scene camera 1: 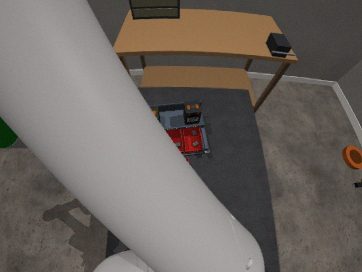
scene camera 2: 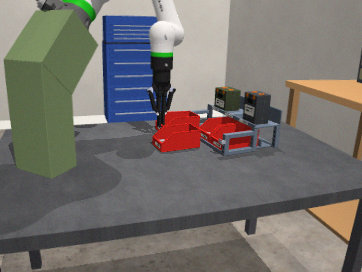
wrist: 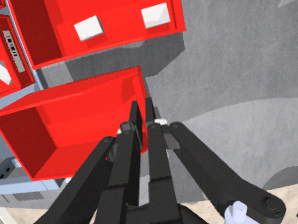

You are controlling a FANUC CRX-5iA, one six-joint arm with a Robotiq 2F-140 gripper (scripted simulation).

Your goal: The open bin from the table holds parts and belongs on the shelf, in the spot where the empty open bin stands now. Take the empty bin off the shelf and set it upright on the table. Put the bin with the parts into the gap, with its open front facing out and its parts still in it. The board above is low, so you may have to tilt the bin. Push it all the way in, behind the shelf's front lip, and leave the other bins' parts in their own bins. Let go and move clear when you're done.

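Gripper: visible in scene camera 2 and the wrist view. Gripper [wrist: 225, 189], [scene camera 2: 152, 94]: same spot.
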